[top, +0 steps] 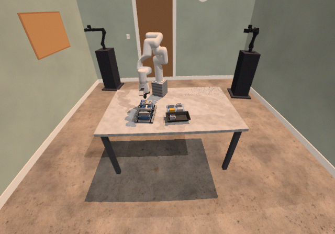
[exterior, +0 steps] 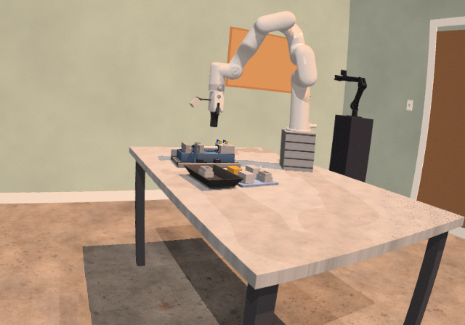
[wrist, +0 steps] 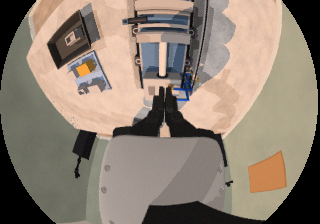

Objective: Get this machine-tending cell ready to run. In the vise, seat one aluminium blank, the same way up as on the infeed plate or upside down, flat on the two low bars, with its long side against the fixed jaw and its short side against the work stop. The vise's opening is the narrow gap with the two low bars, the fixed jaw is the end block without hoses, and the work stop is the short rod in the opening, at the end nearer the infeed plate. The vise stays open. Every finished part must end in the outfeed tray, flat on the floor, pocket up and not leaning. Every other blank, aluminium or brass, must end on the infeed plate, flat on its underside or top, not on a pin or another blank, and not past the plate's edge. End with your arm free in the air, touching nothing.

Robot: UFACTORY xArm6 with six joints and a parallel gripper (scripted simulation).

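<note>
Now: hand 28 cm to the right of the brass blank, 17 cm above it and 3 cm past it. From my hand the other things lie so: blue vise (16 cm below, 3 cm ahead, 1 cm to the left).
</note>
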